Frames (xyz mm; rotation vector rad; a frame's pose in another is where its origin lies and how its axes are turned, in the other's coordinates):
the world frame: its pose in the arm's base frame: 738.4 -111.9 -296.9 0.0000 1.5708 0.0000
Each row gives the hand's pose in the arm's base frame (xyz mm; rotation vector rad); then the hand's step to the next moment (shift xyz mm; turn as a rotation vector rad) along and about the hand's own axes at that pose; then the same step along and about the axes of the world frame.
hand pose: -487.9 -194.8 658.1 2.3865 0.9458 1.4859
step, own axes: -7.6 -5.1 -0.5 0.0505 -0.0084 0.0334
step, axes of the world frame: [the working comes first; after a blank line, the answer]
step, axes of the arm's base frame: -4.9 -0.6 -7.7 0.0402 0.0426 0.0175

7.7 -0.6 -4.9 -0.0175 0.0426 0.0402
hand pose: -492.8 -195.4 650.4 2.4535 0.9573 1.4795
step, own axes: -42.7 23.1 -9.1 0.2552 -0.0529 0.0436
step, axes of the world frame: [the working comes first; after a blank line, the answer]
step, axes of the arm's base frame: -10.8 -44.7 -18.1 0.0944 0.1971 0.1486

18.1 -44.7 -10.8 -0.1486 0.1971 0.0944
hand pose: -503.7 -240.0 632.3 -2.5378 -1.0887 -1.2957
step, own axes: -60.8 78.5 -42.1 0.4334 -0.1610 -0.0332
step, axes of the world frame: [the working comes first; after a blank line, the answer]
step, axes of the arm's base frame: -2.2 -107.8 -0.3 0.0432 0.3469 0.3044

0.3 -107.8 -2.2 -0.3044 0.3469 0.0432
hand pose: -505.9 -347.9 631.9 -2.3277 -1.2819 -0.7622
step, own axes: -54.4 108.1 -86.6 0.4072 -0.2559 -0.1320
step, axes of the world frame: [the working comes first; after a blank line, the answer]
step, axes of the arm's base frame: 44.6 -139.3 27.3 -0.0769 0.3237 0.3715

-27.3 -139.3 44.6 -0.3715 0.3237 -0.0769
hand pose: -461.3 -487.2 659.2 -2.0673 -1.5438 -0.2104
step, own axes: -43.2 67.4 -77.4 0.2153 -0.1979 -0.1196
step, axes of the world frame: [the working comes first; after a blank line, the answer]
step, axes of the arm's base frame: 63.0 -88.6 24.0 -0.0889 0.1579 0.2589

-24.0 -88.6 63.0 -0.2589 0.1579 -0.0889
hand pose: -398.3 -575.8 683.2 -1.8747 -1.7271 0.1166
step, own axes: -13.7 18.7 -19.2 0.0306 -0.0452 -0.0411
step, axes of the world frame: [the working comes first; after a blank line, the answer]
step, axes of the arm's base frame: 22.8 -19.4 2.9 -0.0172 0.0138 0.0647

-2.9 -19.4 22.8 -0.0647 0.0138 -0.0172
